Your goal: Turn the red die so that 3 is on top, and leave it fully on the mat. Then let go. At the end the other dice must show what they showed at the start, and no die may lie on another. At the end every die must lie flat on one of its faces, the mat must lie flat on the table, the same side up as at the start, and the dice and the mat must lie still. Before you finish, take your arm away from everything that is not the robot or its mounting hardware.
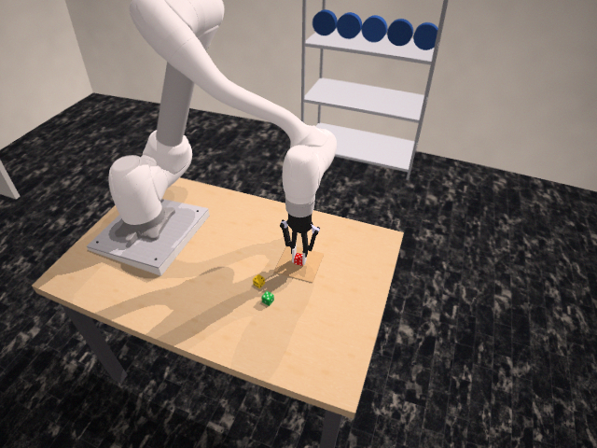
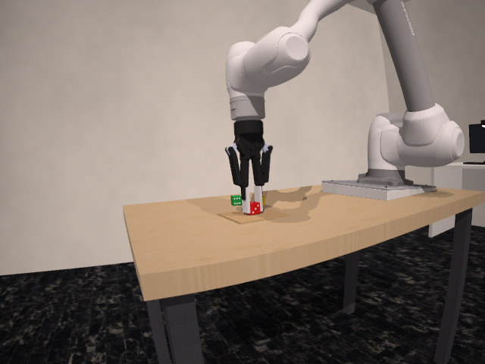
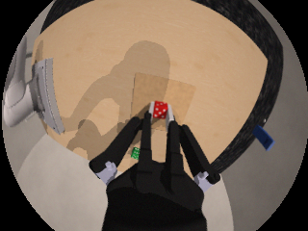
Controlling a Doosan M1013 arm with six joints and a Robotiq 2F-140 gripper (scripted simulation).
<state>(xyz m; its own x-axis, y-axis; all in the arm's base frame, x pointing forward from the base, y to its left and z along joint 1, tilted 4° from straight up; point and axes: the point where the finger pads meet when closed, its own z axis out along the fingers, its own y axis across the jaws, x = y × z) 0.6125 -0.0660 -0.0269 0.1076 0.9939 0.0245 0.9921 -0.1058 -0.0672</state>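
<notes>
My hand is 20 mm above the red die. From my hand the other things lie so: mat (40 mm below); then green die (70 mm behind, 180 mm to the right, 30 mm below); then yellow die (120 mm behind, 120 mm to the right, 30 mm below).
</notes>
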